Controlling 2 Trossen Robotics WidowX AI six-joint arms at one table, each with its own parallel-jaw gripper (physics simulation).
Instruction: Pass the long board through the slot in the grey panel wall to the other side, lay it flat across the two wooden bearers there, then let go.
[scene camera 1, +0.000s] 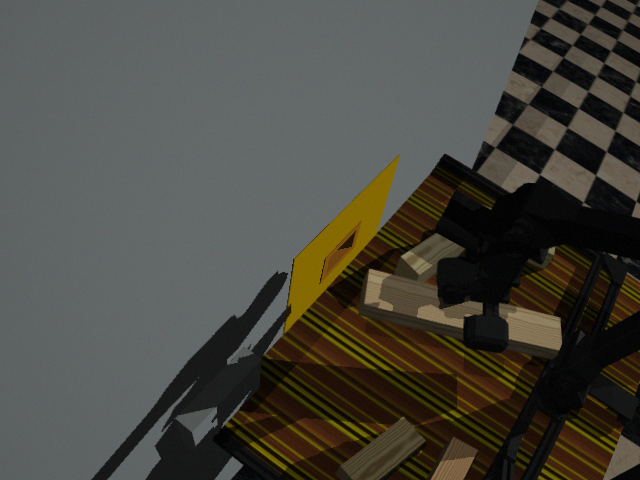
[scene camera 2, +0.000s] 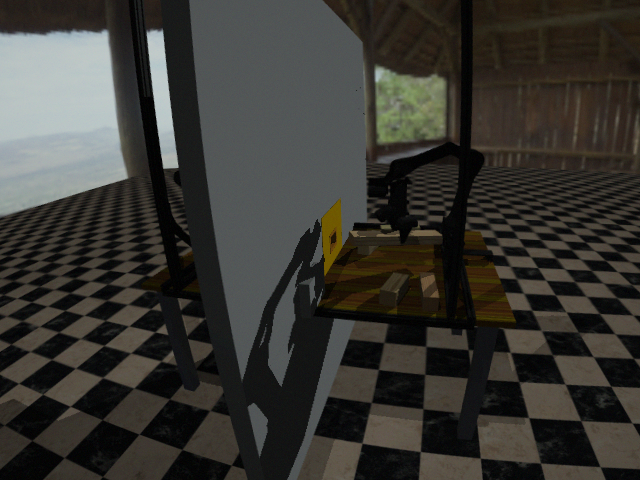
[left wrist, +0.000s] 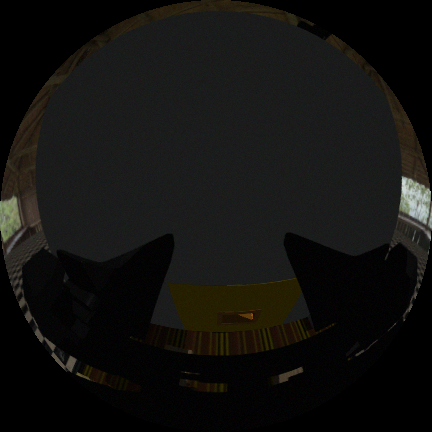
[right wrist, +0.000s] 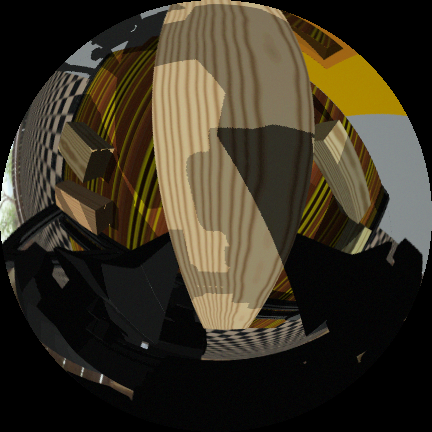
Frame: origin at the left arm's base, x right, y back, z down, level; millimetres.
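Seen in the pictures: left gripper, fingertip midpoint: (left wrist: 230, 239); right gripper, fingertip midpoint: (scene camera 1: 469, 321) (scene camera 2: 399, 240) (right wrist: 230, 232); right arm's base, origin of the base link: (scene camera 1: 553, 398) (right wrist: 183, 294).
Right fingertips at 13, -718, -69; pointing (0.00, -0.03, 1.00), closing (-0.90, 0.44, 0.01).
Pixels of each thing's top centre, then the offset from my right fingertips to it, as dx, dy, dz. "pt": a spot on its surface instead. Level surfaces: height alone.
- long pale wooden board, middle of its top: (right wrist: 239, 273) (scene camera 1: 474, 305) (scene camera 2: 397, 228) +4, +7, -45
- striped table, its level: dz +88
- slot, surface spot: (scene camera 1: 341, 251) (scene camera 2: 332, 243) pt +4, +241, +25
- yellow plate, surface spot: (scene camera 1: 366, 210) pt -38, +234, -48
- block, middle of its top: (right wrist: 355, 178) (scene camera 1: 438, 245) (scene camera 2: 370, 236) -131, +120, +38
The long pale wooden board (scene camera 1: 404, 300) (scene camera 2: 375, 236) (right wrist: 233, 120) is held a little above the striped table (scene camera 1: 366, 371), one end pointing toward the grey panel wall (scene camera 1: 223, 143) (scene camera 2: 270, 143) (left wrist: 217, 141). My right gripper (scene camera 1: 484, 318) (scene camera 2: 406, 233) (right wrist: 230, 232) is shut on the board across its width. The slot (scene camera 1: 341, 251) (scene camera 2: 333, 236) (left wrist: 238, 316) (right wrist: 322, 44) sits in a yellow plate (scene camera 1: 366, 210) low on the wall. My left gripper (left wrist: 230, 239) is open and empty on the wall's other side, facing the slot.
Two short wooden blocks (scene camera 1: 382, 450) (scene camera 1: 453, 459) (scene camera 2: 394, 288) (scene camera 2: 429, 290) lie near the table's front edge. Another block (scene camera 1: 428, 254) (right wrist: 342, 173) lies behind the board near the wall. A black frame post (scene camera 2: 463, 143) stands at the table's front.
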